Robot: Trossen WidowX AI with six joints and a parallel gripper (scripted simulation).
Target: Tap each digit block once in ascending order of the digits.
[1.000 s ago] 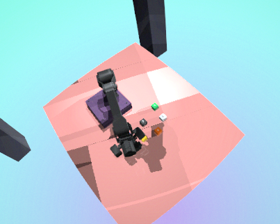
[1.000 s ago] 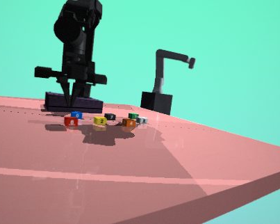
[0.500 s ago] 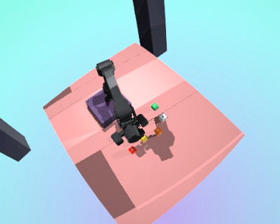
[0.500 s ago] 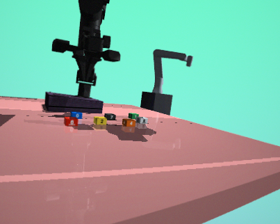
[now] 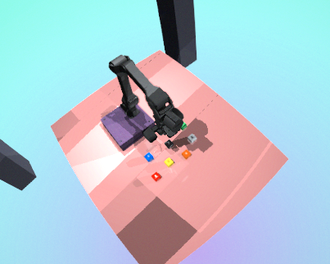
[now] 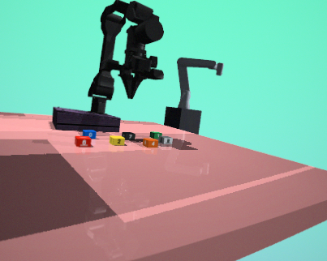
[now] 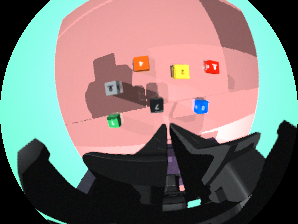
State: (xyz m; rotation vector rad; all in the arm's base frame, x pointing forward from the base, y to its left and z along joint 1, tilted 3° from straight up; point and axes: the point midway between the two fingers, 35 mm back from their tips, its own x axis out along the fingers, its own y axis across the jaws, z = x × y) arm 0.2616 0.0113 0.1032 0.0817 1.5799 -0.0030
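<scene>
Right now my gripper tip is 11 cm above the dark grey block and 1 cm to the right of it. From my gripper tip the other things lie so: yellow block: 11 cm below, 7 cm ahead, 6 cm to the right; blue block: 11 cm to the right, 11 cm below, 2 cm behind; orange block: 11 cm below, 10 cm ahead, 3 cm to the left.
</scene>
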